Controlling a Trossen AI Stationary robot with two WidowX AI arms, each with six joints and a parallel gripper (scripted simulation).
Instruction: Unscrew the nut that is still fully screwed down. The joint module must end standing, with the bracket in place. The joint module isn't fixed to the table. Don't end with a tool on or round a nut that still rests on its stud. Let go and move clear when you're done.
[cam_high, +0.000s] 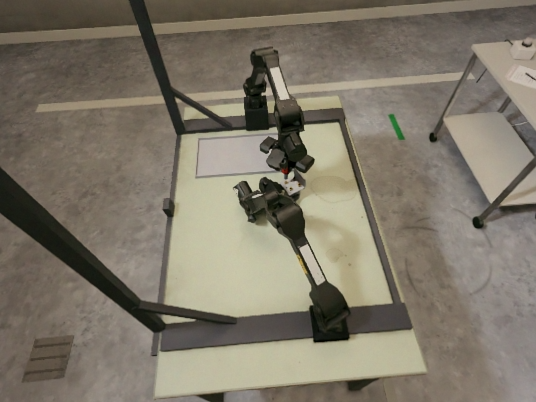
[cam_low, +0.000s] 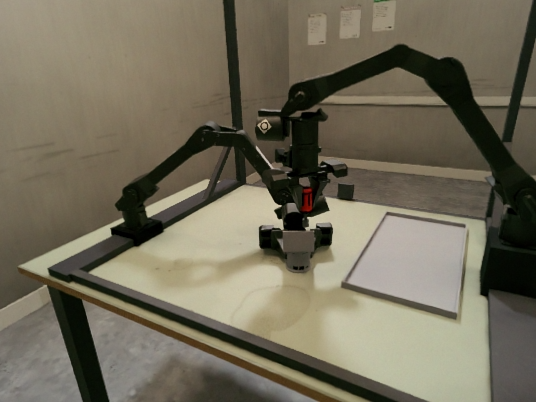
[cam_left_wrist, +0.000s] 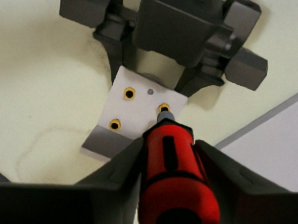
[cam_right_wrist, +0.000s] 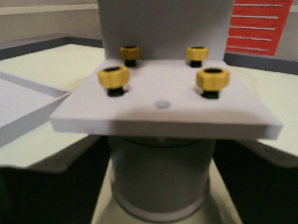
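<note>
Now: the pale bracket 20 mm ahead of my left hand, 10 mm to the right of it and 100 mm below it. Also, from my left hand: nut (10 mm ahead, 30 mm to the right, 100 mm below); then red-handled nut driver (30 mm below); then grey joint module (20 mm ahead, 10 mm to the right, 140 mm below).
Now: the grey joint module 2 cm ahead of my right hand and 1 cm to the left of it. From my right hand the other things lie so: nut 1 cm ahead, 1 cm to the right, 4 cm above; pale bracket 3 cm ahead, 1 cm to the left, 4 cm above; red-handled nut driver 2 cm to the left, 11 cm above.
</note>
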